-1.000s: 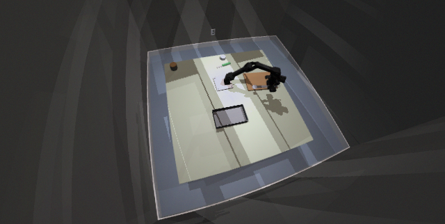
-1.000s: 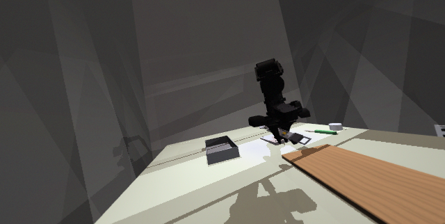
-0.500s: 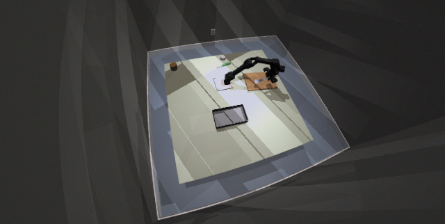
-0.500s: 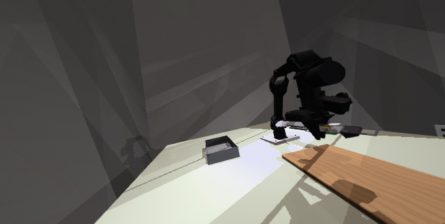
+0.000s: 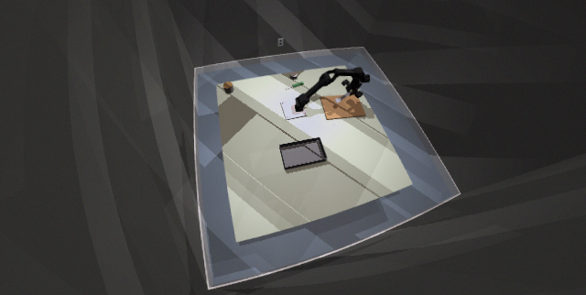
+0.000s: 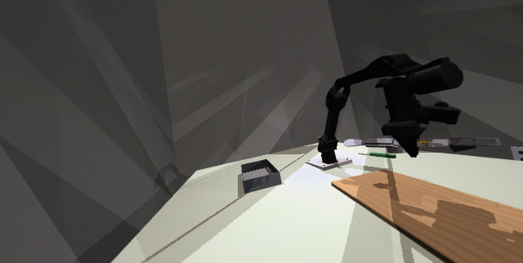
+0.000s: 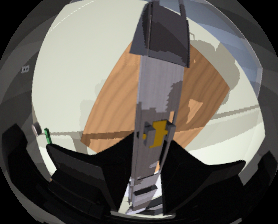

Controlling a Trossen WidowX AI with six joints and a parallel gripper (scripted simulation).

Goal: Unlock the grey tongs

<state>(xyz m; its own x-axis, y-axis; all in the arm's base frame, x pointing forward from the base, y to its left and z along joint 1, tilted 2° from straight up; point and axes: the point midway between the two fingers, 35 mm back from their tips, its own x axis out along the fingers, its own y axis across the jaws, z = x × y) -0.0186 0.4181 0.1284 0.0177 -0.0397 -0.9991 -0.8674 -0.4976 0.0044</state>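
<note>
My gripper tip is 120 mm above the wooden board, 20 mm to the left of it and 20 mm short of it. From my gripper tip the other things lie so: small white disc: 400 mm to the right, 370 mm behind, 110 mm below; roasting tin: 450 mm to the right, 420 mm ahead, 100 mm below.
</note>
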